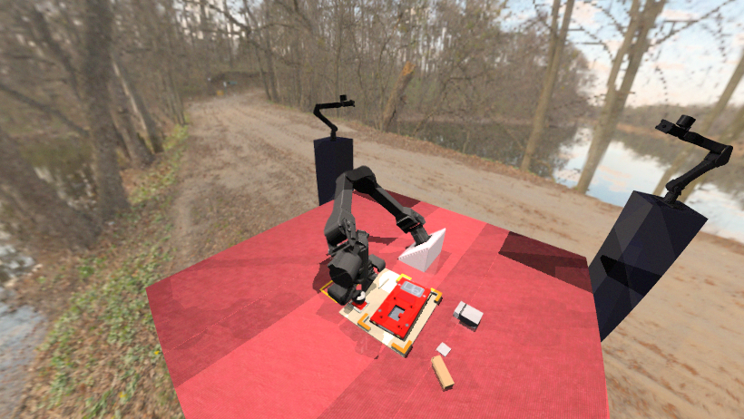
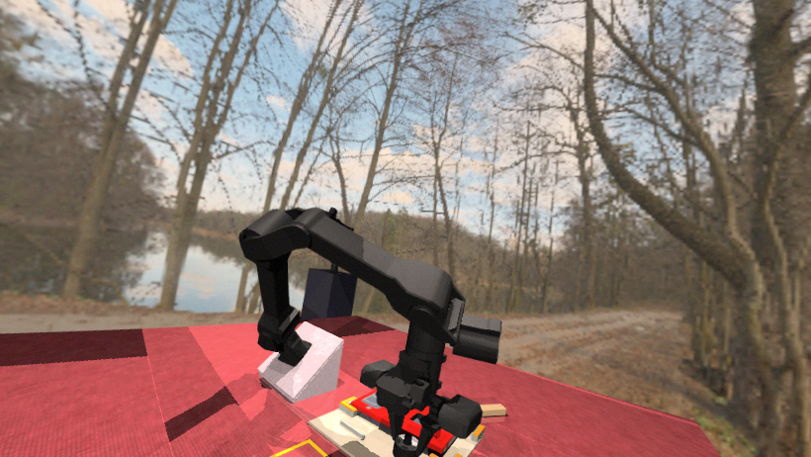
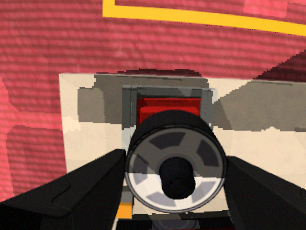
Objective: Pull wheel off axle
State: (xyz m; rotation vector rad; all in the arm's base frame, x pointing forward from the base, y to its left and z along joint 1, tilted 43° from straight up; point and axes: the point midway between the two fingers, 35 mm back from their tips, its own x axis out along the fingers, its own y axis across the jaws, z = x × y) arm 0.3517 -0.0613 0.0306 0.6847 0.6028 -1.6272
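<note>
My gripper tip is now right at the wheel. Also, from my gripper tip: wooden block 29 cm to the left, 6 cm ahead, 4 cm below; thin dark post 1 cm below.
</note>
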